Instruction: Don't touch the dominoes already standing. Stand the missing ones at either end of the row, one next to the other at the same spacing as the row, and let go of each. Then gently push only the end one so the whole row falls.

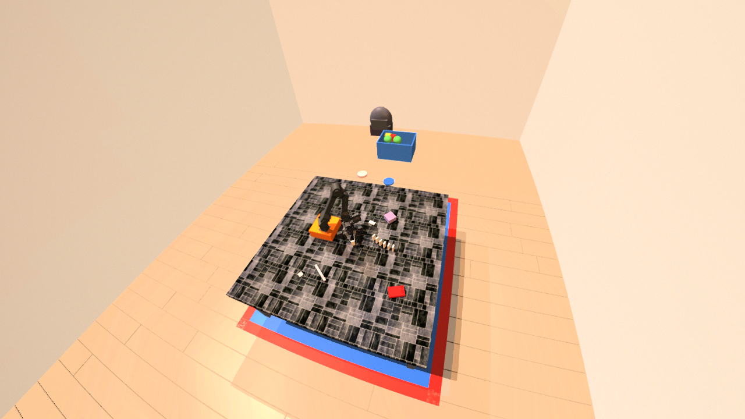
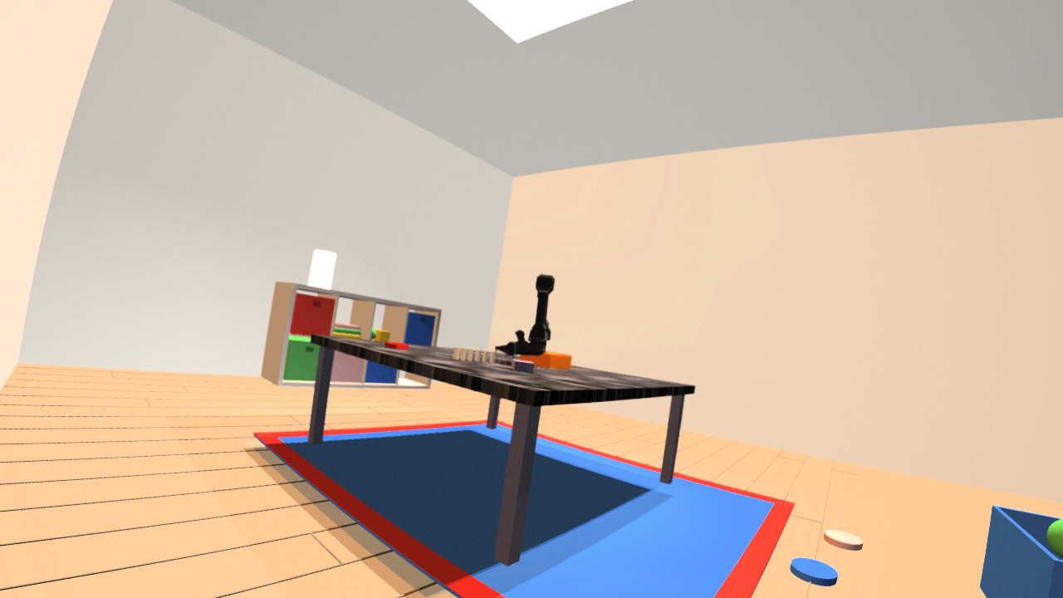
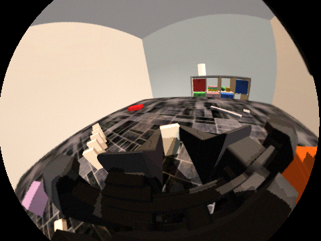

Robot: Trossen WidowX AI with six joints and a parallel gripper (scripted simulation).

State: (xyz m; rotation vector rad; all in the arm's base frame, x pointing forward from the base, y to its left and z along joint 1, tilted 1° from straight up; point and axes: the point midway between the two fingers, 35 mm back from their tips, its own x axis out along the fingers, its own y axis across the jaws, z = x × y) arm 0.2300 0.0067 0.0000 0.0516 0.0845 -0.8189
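Now: gripper tip 130 mm short of the pink block, 340 mm to the right of it and 40 mm above it. From my gripper tip the other things lie so: red block (400 mm ahead, 180 mm to the right, 50 mm below); white stick (100 mm behind, 270 mm to the right, 60 mm below).
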